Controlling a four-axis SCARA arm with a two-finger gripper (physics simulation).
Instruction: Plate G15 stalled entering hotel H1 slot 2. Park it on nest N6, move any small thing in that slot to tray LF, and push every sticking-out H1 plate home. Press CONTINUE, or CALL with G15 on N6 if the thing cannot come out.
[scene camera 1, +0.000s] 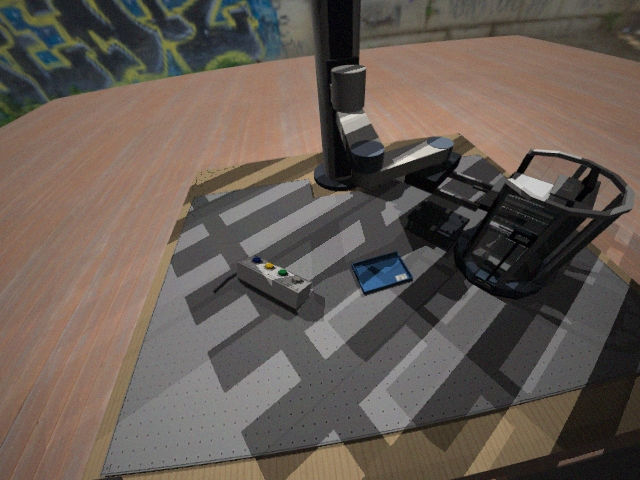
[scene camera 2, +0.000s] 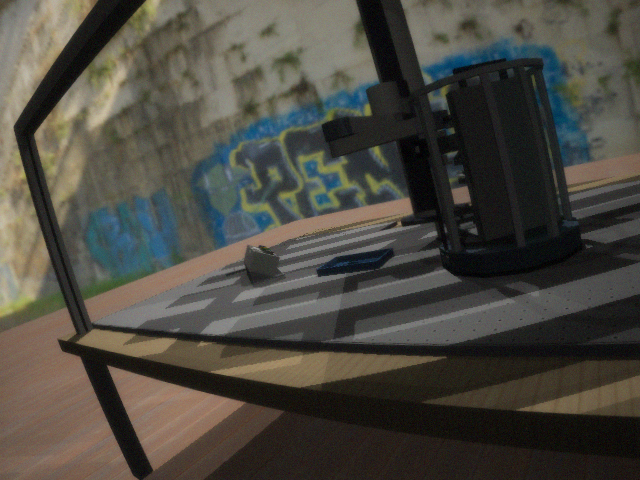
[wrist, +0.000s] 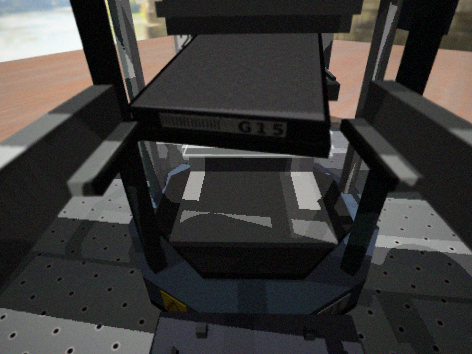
Scene:
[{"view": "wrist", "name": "my gripper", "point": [241, 106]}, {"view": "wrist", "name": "clear plate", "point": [188, 151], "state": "on a plate rack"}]

